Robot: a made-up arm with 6 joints. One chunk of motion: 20 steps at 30 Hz.
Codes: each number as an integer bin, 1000 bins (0 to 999) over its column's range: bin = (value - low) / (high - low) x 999, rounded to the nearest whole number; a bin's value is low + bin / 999 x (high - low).
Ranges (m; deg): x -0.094..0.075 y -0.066..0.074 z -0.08..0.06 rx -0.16..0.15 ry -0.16..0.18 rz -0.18..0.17
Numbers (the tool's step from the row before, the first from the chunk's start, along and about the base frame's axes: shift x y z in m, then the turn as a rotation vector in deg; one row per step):
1: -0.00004 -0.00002 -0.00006 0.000 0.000 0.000
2: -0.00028 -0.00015 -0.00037 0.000 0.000 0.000
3: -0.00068 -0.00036 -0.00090 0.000 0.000 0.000
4: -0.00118 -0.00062 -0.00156 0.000 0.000 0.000
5: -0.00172 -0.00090 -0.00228 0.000 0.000 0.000
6: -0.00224 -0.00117 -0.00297 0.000 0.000 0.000
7: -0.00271 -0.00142 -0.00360 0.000 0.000 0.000
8: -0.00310 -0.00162 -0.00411 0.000 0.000 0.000
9: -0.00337 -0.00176 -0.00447 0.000 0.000 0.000
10: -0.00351 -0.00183 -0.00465 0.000 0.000 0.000
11: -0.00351 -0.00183 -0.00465 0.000 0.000 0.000
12: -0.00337 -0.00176 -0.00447 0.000 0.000 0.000
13: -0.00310 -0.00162 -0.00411 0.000 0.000 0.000
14: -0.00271 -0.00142 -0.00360 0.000 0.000 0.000
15: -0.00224 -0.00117 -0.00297 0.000 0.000 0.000
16: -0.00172 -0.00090 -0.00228 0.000 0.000 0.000
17: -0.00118 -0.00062 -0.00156 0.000 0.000 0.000
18: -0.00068 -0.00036 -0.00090 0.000 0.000 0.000
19: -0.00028 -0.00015 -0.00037 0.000 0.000 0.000
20: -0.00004 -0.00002 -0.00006 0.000 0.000 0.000
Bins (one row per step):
1: 555 471 570 516 470 514
2: 554 470 568 516 470 514
3: 552 468 564 516 470 514
4: 549 467 560 516 470 514
5: 545 465 555 516 470 514
6: 542 463 550 516 470 514
7: 540 461 545 516 470 514
8: 537 459 542 516 470 514
9: 536 458 539 516 470 514
10: 535 458 538 516 470 514
11: 535 458 538 516 470 514
12: 536 458 539 516 470 514
13: 537 459 542 516 470 514
14: 540 461 545 516 470 514
15: 542 463 550 516 470 514
16: 545 465 555 516 470 514
17: 549 467 560 516 470 514
18: 552 468 564 516 470 514
19: 554 470 568 516 470 514
20: 555 471 570 516 470 514

